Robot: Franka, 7 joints.
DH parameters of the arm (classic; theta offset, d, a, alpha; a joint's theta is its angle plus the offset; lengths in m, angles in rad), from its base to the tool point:
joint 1: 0 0.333 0 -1.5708
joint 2: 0 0 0 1.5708
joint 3: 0 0.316 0.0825 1.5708
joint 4: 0 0 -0.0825 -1.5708
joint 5: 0 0.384 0 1.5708
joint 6: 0 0 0.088 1.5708
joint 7: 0 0.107 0 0
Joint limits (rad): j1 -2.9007..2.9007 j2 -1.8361..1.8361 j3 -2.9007..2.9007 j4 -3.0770..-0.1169 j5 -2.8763..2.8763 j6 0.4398..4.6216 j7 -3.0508..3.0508
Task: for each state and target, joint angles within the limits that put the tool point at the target. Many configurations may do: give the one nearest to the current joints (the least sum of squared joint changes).
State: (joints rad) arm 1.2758 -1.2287 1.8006 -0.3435 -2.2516 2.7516 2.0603
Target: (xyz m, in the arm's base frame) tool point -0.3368 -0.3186 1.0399
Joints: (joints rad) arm 1.1335 -0.4929 1.6482 -0.2816 -2.2828 2.7642 2.0603
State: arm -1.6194 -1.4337 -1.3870 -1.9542 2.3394 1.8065 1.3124
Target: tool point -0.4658 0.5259 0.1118
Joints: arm -1.7917 -1.7649 -1.8952 -1.5956 2.4363 1.8492 1.3124
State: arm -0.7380 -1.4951 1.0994 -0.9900 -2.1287 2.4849 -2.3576
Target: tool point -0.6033 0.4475 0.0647
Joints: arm 0.0548 -1.8361 1.6917 -1.0182 -2.1293 2.8812 -2.3576
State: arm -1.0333 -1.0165 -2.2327 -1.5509 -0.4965 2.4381 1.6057
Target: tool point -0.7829 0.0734 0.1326
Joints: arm -0.6235 -1.3937 -2.2589 -1.1160 -0.4820 2.5745 1.6057
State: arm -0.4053 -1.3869 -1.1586 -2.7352 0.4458 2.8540 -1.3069
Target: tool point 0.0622 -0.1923 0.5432
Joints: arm -0.5100 -1.8361 -0.6653 -3.0770 0.4213 2.5756 -1.3069
